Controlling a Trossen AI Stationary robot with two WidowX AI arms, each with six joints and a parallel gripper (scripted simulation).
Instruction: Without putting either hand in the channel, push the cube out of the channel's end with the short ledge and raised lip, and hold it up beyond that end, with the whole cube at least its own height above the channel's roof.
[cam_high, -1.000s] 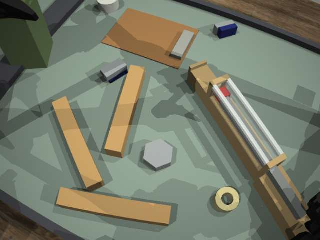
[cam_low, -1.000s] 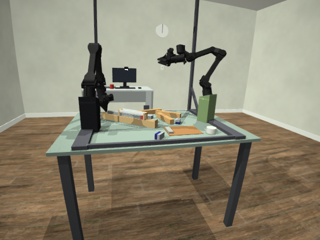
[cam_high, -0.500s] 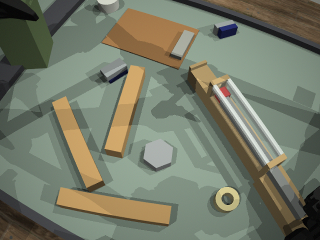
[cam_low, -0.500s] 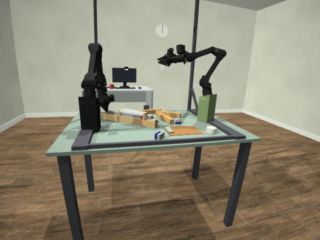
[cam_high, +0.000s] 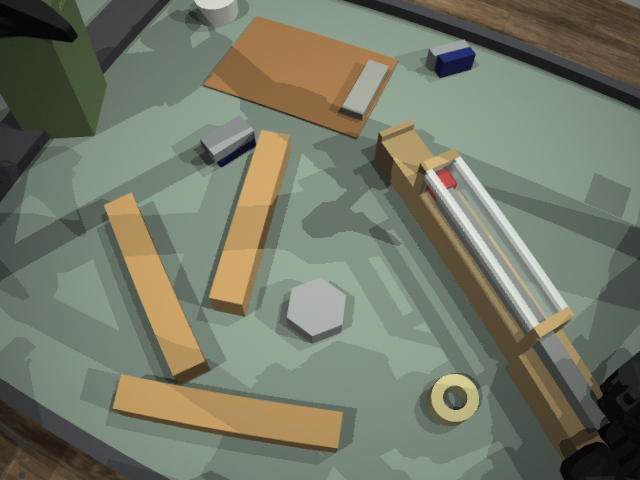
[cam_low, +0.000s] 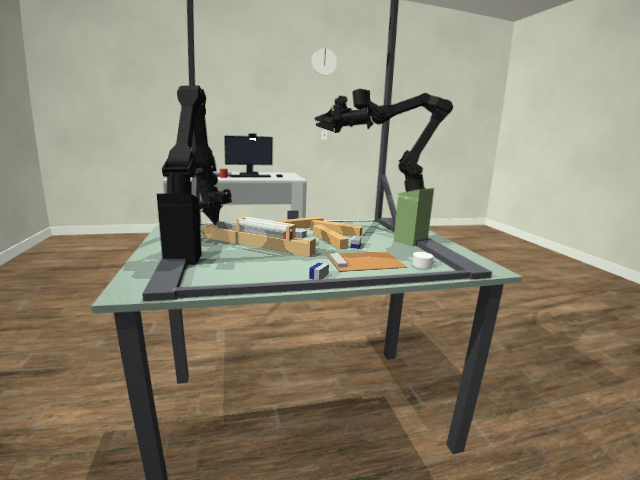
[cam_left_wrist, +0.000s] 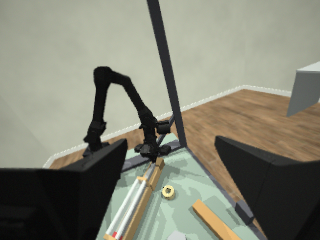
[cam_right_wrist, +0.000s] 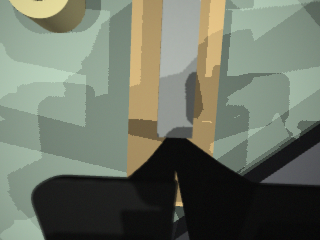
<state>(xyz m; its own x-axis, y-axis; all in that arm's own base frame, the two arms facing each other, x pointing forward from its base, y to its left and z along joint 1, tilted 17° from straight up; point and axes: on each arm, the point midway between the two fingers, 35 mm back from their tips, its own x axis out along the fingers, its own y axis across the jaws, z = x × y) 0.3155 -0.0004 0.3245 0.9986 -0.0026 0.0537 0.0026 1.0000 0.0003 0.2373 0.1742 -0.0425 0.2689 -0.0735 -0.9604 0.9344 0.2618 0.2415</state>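
My right hand is 230 mm short of the red cube, 230 mm to the right of it and 20 mm above it. From my right hand the other things lie so: grey hexagon 70 mm ahead, 320 mm to the left, 70 mm below; then wooden channel 160 mm ahead, 160 mm to the left, 30 mm below.
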